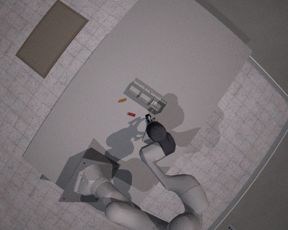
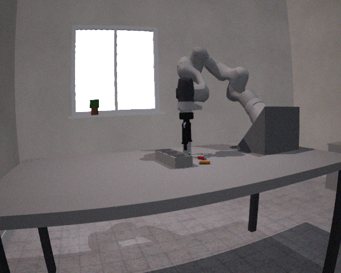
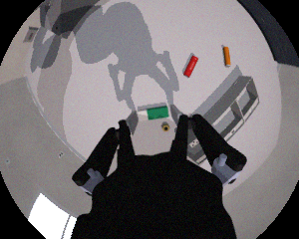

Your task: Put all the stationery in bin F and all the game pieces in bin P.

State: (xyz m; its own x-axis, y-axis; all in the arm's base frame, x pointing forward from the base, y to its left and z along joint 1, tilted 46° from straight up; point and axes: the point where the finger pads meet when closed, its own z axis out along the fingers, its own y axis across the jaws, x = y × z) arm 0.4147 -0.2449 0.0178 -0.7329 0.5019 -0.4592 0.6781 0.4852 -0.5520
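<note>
Now: the small green item 30 mm below my hand, 10 mm to the right of it and 10 mm behind it. From my hand the other things lie so: tiny yellowish object: 40 mm ahead, 30 mm below, 10 mm to the right; red piece: 130 mm to the left, 20 mm below; white spotted piece: 130 mm ahead, 20 mm to the left, 20 mm below.
</note>
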